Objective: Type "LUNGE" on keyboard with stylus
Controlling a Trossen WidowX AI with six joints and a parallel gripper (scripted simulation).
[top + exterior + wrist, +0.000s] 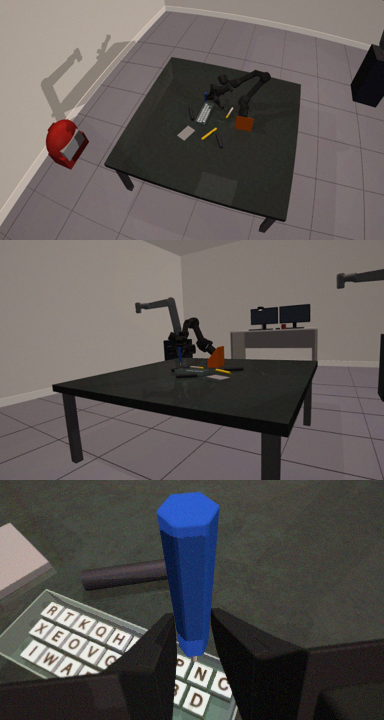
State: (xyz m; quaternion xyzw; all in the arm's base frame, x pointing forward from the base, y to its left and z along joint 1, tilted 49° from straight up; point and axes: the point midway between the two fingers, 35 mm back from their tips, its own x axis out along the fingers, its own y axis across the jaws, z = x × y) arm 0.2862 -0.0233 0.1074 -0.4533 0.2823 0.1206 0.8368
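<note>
Right now my gripper tip is 20 mm past the L key, 50 mm to the right of it and 90 mm above it. Also, from my gripper tip: blue stylus: 20 mm below; then white marker: 200 mm behind, 10 mm to the left, 100 mm below; then yellow marker: 110 mm behind, 240 mm to the left, 100 mm below.
</note>
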